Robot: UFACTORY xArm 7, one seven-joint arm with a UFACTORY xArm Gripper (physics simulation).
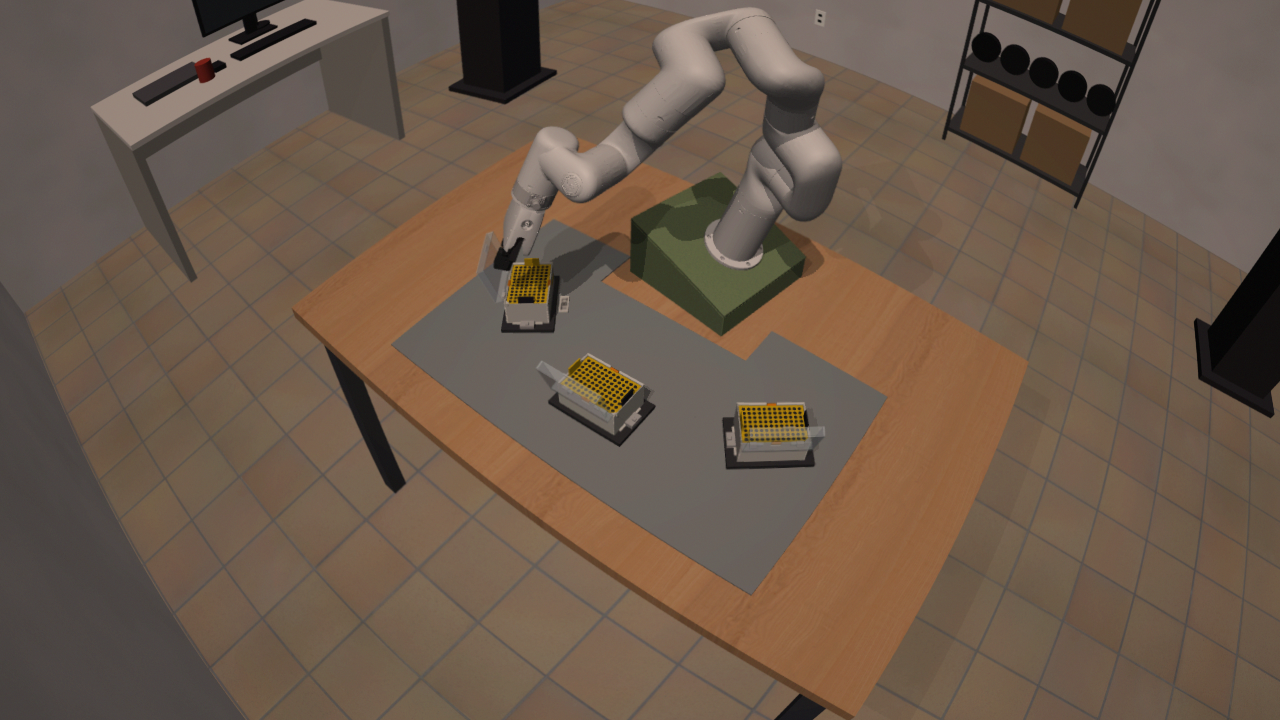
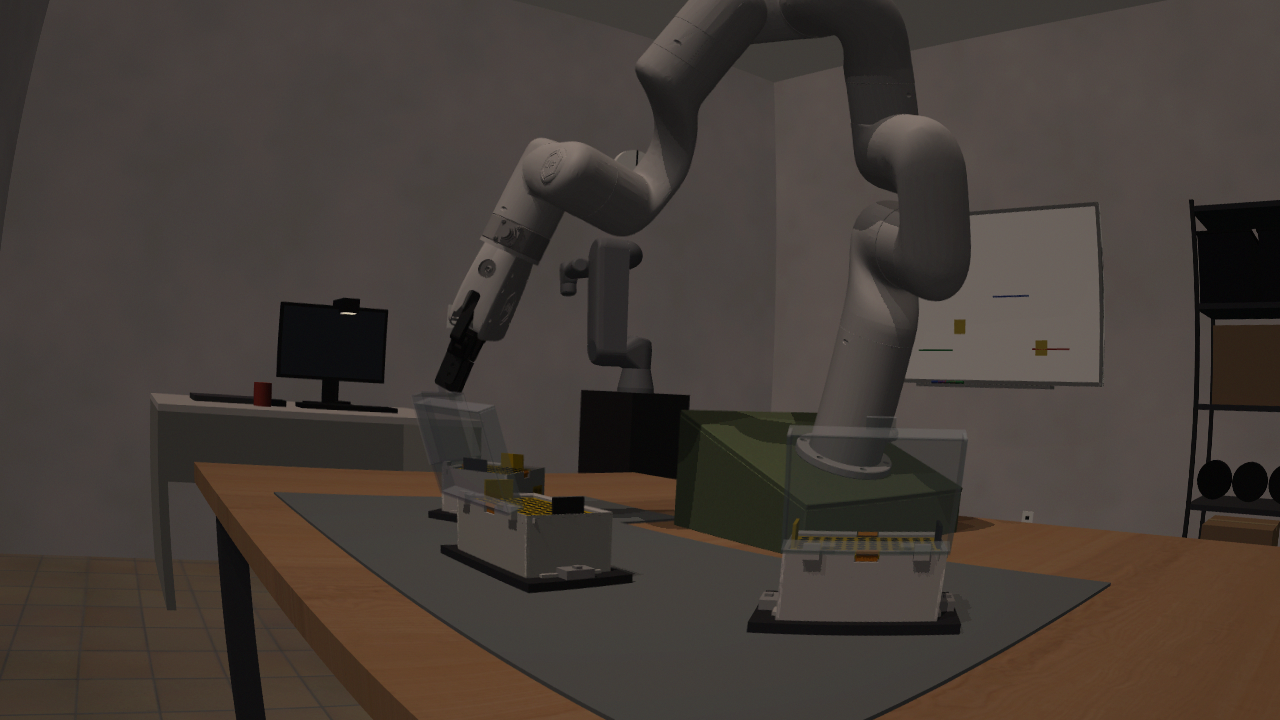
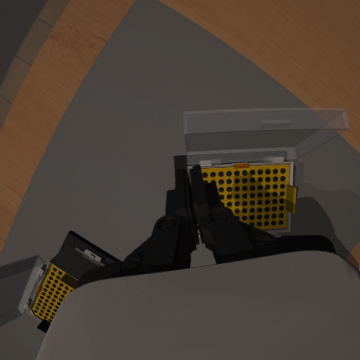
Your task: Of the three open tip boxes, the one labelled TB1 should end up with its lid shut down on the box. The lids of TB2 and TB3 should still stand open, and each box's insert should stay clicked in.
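Frame: origin at the arm's base, x ahead, y up, z right, level; metres.
Seen in the pictures: gripper, fingertip midpoint: (image 1: 501,267) (image 2: 447,388) (image 3: 191,185); arm's base, origin of the base link: (image 1: 733,245).
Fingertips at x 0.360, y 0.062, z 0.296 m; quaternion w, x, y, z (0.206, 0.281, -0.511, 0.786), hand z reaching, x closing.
Note:
Offsets run from my fingertips to a thing's middle. "spot": to the spot under its first point. Level surfaces: height alone.
My gripper (image 1: 503,262) (image 2: 449,387) (image 3: 191,185) is shut and empty, its tips near the upper edge of the clear lid {spot: dx -0.007, dy -0.007, dz +0.045 m} (image 1: 486,259) (image 2: 458,428) (image 3: 240,122) of the far-left box {dx -0.075, dy -0.119, dz -0.012 m} (image 1: 526,313); contact cannot be told. That lid stands open; the box's yellow insert {dx -0.069, dy -0.087, dz -0.002 m} (image 1: 529,282) (image 3: 255,200) lies level. The middle box {spot: dx +0.128, dy -0.086, dz -0.272 m} (image 1: 581,410) (image 2: 537,541) has its lid {dx +0.132, dy -0.047, dz -0.260 m} (image 1: 552,372) (image 3: 15,292) open and its insert {dx +0.065, dy -0.087, dz -0.264 m} (image 1: 601,383) (image 3: 50,295) in. The right box {spot: dx +0.039, dy -0.076, dz -0.579 m} (image 1: 774,449) (image 2: 859,586) has its lid {spot: dx +0.047, dy -0.038, dz -0.591 m} (image 2: 872,479) upright and its insert {dx -0.021, dy -0.087, dz -0.551 m} (image 1: 771,420) in. The TB labels cannot be read.
The boxes sit on dark bases on a grey mat {dy -0.151 m} (image 1: 662,483) over the wooden table {dy -0.155 m} (image 1: 948,358). The green block (image 1: 721,295) (image 2: 742,488) under the arm stands behind the mat. A desk (image 1: 259,67) and a shelf rack (image 1: 1038,73) stand away from the table.

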